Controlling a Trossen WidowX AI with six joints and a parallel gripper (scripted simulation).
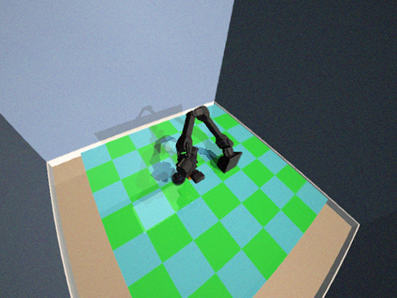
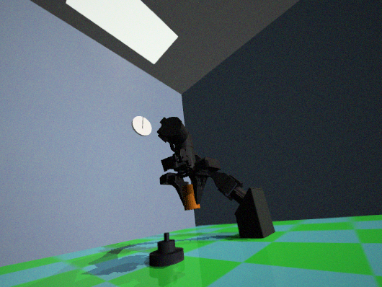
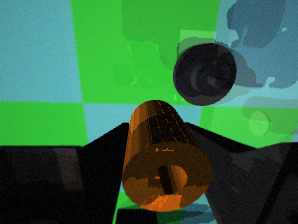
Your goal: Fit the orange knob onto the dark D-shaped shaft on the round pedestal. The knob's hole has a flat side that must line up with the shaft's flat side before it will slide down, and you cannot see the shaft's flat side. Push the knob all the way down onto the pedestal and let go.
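My gripper tip is now 90 mm above the pedestal, 70 mm to the left of it and 30 mm short of it. Round my gripper tip: orange knob 20 mm above.
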